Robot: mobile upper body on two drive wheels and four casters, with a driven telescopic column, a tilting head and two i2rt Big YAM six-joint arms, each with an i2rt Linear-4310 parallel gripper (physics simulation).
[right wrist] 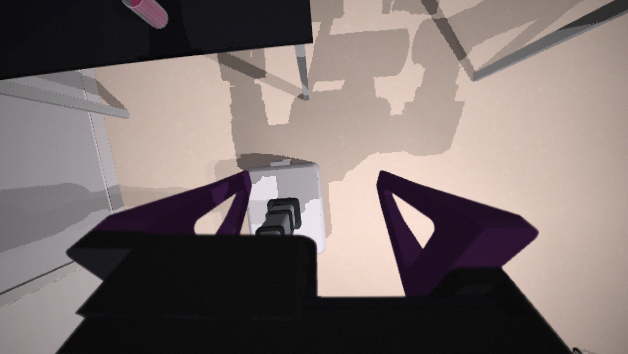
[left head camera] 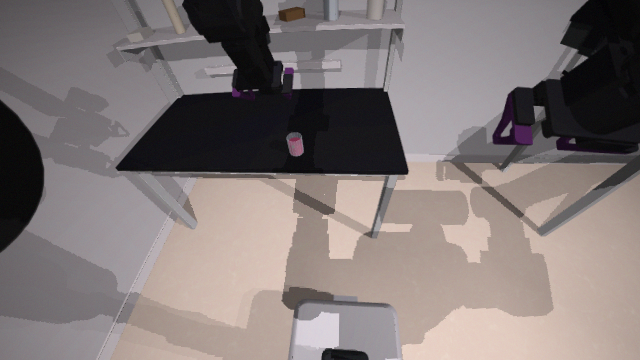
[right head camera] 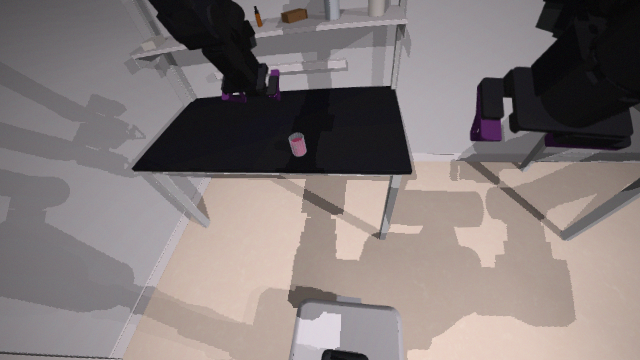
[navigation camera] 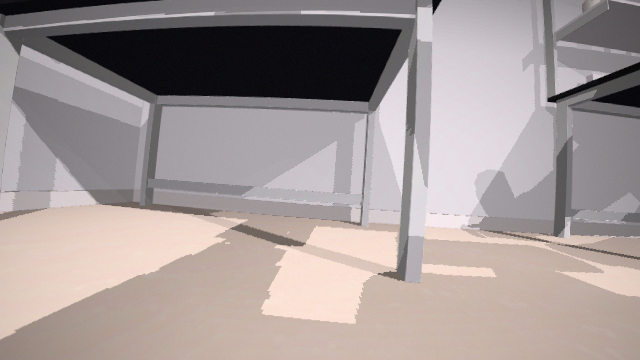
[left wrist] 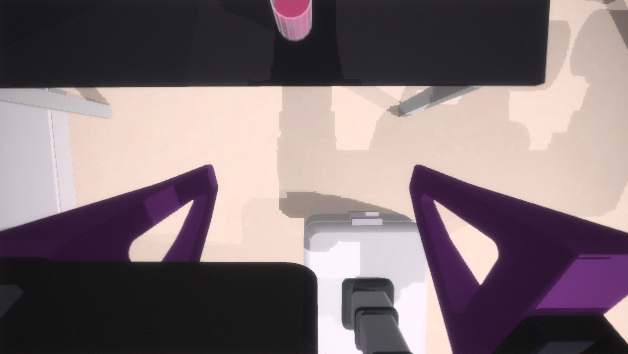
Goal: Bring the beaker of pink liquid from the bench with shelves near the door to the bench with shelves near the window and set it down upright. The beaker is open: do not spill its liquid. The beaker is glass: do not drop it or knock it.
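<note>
The glass beaker of pink liquid (left head camera: 295, 145) (right head camera: 298, 145) (left wrist: 293, 25) (right wrist: 151, 13) stands upright near the front edge of a black-topped bench with a shelf (left head camera: 360, 125) (right head camera: 365, 125). My left gripper (left head camera: 266, 90) (right head camera: 254, 93) (left wrist: 313, 175) is open and empty, above the rear part of the bench top in the picture, behind and to the left of the beaker and apart from it. My right gripper (left head camera: 542, 142) (right head camera: 522, 139) (right wrist: 314, 177) is open and empty, off to the right of the bench. No door or window shows.
The shelf (left head camera: 350, 24) holds a brown block (left head camera: 292, 14) (right head camera: 294, 15), cylinders and an orange bottle (right head camera: 258, 19). A second bench with a shelf shows at the right, its leg (navigation camera: 562, 170) standing on the floor. A wall is at the left. My base (left head camera: 370, 325) is below the bench's front.
</note>
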